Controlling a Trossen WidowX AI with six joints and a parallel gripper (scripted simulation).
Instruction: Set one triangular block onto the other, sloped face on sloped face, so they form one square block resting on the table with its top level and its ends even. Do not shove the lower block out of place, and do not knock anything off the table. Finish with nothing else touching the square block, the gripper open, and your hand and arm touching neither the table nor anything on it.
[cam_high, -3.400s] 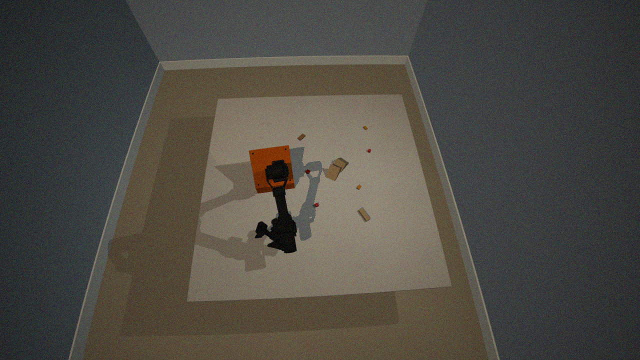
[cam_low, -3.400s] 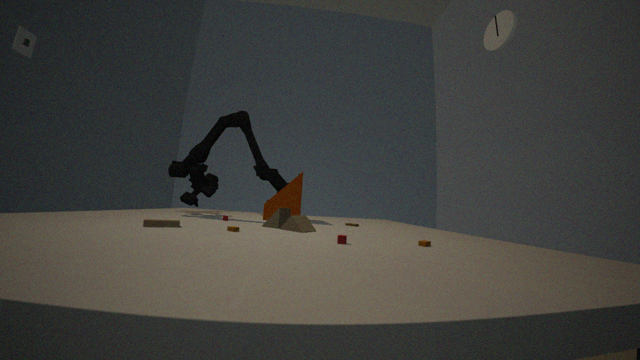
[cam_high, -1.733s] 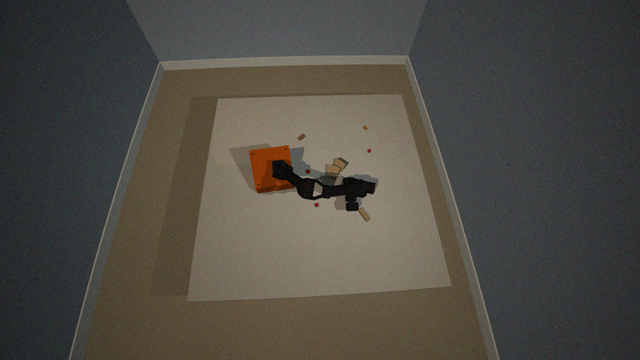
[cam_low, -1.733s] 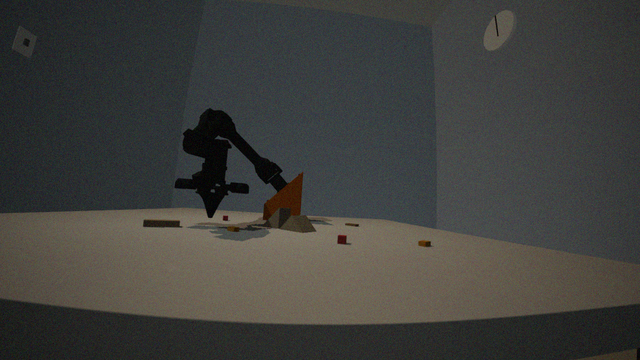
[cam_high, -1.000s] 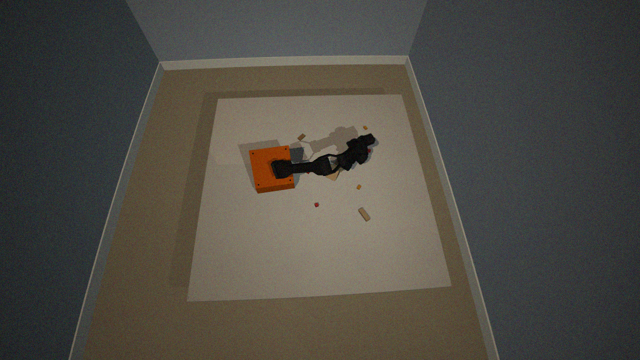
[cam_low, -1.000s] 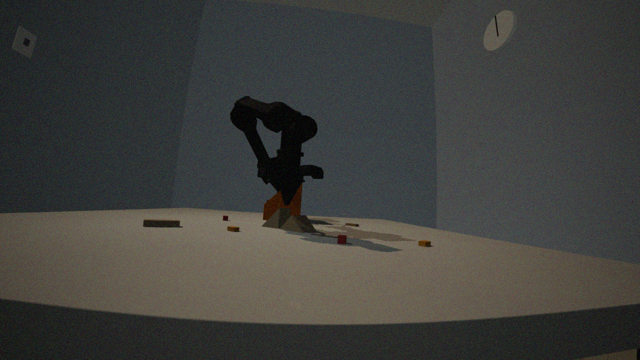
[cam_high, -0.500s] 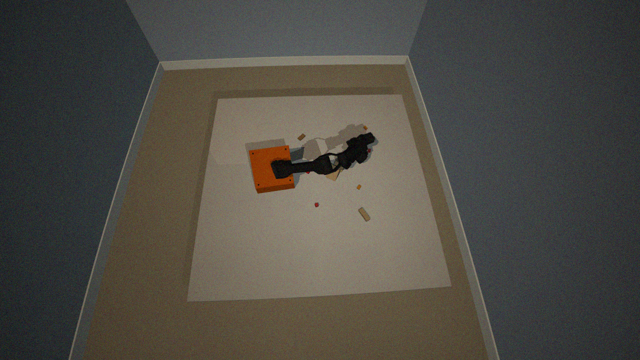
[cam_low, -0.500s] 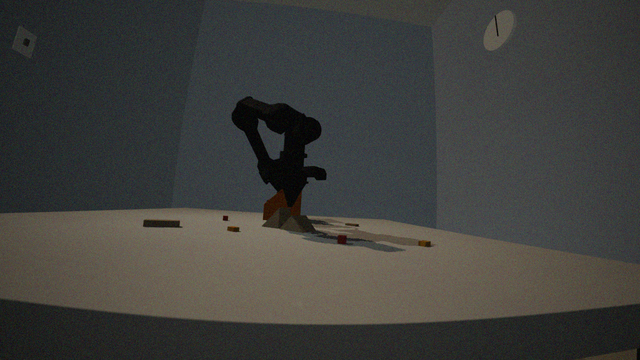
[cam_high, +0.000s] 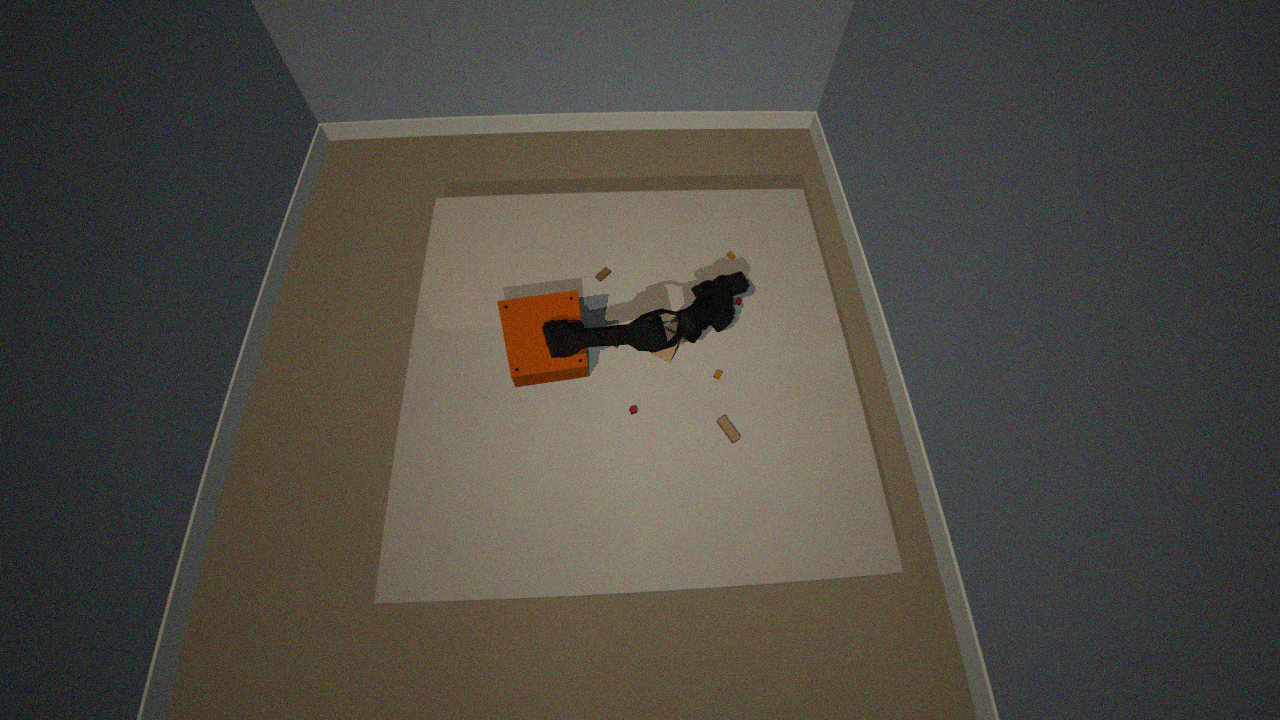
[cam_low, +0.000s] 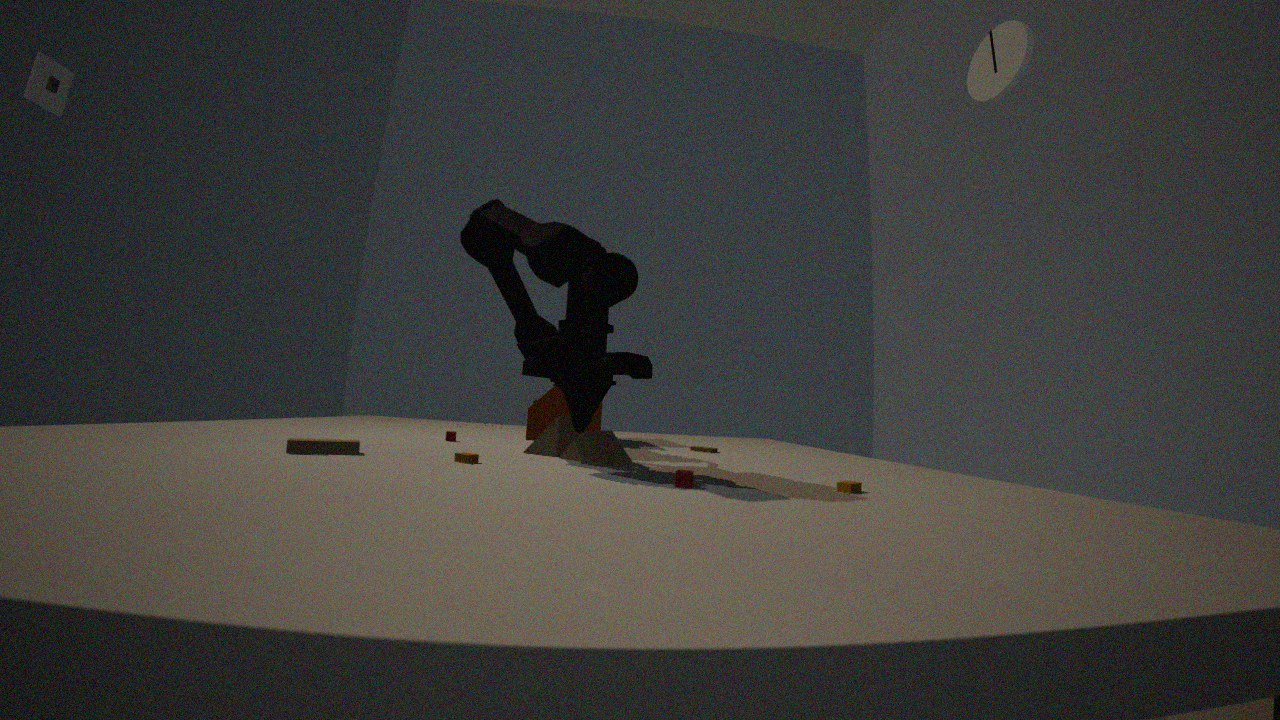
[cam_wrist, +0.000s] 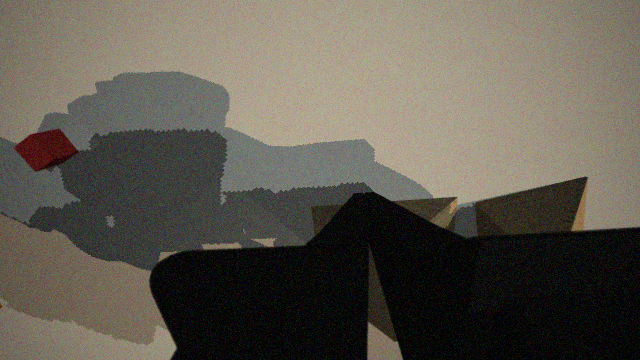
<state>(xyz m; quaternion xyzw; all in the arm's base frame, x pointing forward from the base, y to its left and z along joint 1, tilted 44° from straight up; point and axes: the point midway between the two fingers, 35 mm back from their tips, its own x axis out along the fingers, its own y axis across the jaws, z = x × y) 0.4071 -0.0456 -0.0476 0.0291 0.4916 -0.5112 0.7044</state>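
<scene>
Right now my gripper tip is 5 cm past the triangular block, 3 cm to the right of it and 2 cm above it.
</scene>
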